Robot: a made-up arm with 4 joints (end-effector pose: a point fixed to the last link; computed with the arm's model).
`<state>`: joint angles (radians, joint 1 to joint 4).
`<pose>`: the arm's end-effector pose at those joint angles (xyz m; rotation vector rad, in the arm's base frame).
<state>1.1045 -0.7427 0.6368 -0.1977</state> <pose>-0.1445 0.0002 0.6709 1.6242 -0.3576 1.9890</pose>
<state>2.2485 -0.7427 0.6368 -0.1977</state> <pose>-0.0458 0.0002 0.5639 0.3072 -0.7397 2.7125</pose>
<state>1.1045 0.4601 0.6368 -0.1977</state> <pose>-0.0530 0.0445 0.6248 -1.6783 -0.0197 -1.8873</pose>
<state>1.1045 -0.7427 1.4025 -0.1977</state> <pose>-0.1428 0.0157 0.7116 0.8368 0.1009 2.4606</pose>
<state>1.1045 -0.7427 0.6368 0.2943</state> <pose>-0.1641 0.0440 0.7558 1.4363 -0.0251 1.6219</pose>
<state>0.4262 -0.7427 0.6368 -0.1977</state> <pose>-0.1296 0.0002 0.7591 2.1619 -0.0930 1.3162</pose>
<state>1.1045 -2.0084 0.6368 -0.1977</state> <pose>-0.2151 0.0860 0.7064 0.7465 -0.4975 1.0580</pose>
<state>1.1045 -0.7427 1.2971 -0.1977</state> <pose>-0.1414 0.0125 0.7065 0.9543 0.0370 2.4128</pose>
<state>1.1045 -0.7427 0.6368 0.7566</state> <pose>-0.1590 0.1147 0.8142 1.2312 0.2420 1.2663</pose>
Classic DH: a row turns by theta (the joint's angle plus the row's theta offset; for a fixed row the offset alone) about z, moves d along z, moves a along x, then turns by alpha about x. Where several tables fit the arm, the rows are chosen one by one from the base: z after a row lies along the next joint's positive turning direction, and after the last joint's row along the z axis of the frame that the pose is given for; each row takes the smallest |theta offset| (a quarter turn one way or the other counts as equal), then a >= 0, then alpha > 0; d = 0 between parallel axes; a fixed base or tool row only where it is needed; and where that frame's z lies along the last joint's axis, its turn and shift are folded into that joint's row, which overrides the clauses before.
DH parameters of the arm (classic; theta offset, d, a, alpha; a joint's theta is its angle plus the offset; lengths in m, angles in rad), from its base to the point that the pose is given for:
base (fixed): 0 0.694 -0.012 1.5708
joint 1: 1.5708 -0.097 0.089 1.5708
joint 2: 0 -0.09 0.006 -1.5708
joint 3: -1.3903 -0.1033 0.0243 -1.465
joint 4: -1.0462 0.5292 0.162 2.9327
tool (fixed): -1.0366 0.568 0 0

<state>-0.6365 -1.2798 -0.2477 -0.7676</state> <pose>-0.1289 0.0666 0.9084 1.6984 -0.4698 -0.3212</pose>
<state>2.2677 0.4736 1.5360 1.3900</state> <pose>-0.1938 0.0390 0.4251 -0.8545 -0.6514 2.1377</pose>
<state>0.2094 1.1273 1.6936 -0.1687</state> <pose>-0.0495 0.0678 0.6942 -1.1308 0.9512 -1.6112</pose>
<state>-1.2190 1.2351 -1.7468 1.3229</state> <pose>-0.0014 0.3043 0.8285 -0.1631 -0.4401 0.5810</pose>
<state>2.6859 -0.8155 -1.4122 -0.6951</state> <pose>0.0579 0.1508 0.4540 -1.4728 1.3520 -1.1259</pose>
